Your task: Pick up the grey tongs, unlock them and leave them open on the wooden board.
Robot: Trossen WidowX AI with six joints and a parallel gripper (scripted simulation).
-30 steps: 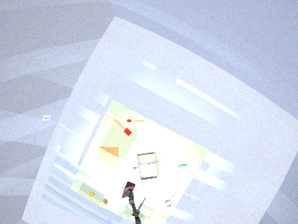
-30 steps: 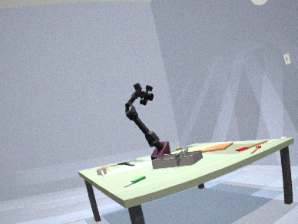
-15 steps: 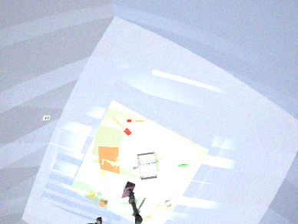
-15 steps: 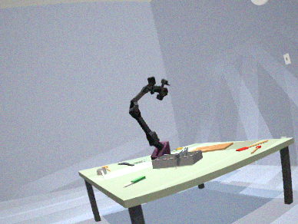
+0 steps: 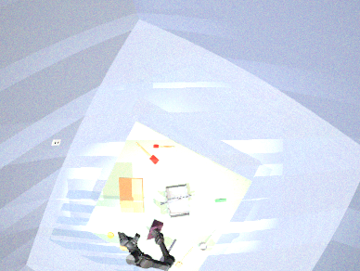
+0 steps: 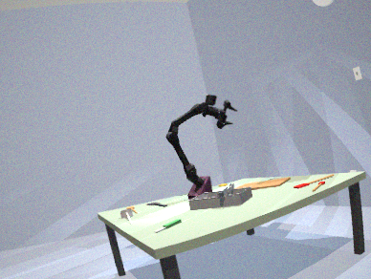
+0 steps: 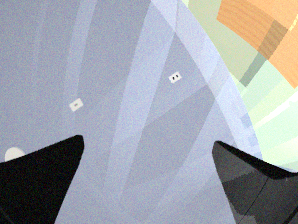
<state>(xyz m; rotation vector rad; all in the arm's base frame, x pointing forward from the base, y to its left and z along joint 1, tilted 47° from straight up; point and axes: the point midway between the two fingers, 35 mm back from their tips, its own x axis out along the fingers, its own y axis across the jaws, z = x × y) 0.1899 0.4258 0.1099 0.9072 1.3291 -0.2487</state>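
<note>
Right now the grey roasting tin is 160 mm ahead of my gripper tip, 360 mm to the right of it and 450 mm below it. From my gripper tip the other things lie so: wooden board 30 mm ahead, 90 mm to the left, 480 mm below; then red spatula 490 mm ahead, 60 mm to the left, 480 mm below; then yellow lock piece 230 mm ahead, 400 mm to the right, 410 mm below.
</note>
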